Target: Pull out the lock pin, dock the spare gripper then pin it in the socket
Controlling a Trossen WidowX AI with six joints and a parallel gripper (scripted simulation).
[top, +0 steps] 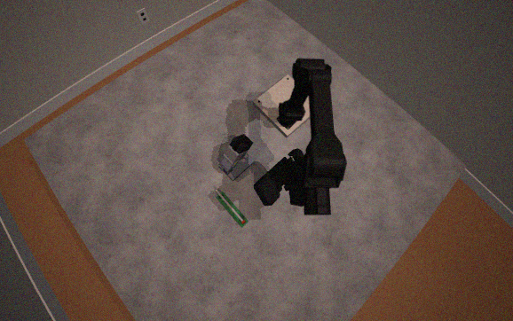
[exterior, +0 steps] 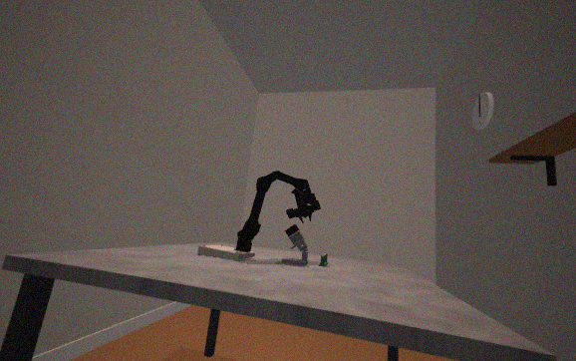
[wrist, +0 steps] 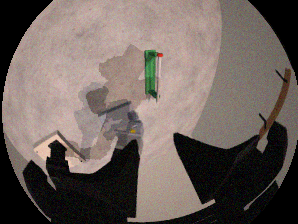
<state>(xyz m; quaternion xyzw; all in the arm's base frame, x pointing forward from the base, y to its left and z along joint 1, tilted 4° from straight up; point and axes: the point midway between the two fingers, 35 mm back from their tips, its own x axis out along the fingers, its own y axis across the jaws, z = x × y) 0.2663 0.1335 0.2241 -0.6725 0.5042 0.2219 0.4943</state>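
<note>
My gripper tip is now 110 mm short of the green holder, 30 mm to the left of it and 180 mm above it. Also, from my gripper tip: spare gripper 30 mm behind, 140 mm to the right, 80 mm below; then grey mount 10 mm behind, 130 mm to the right, 150 mm below.
</note>
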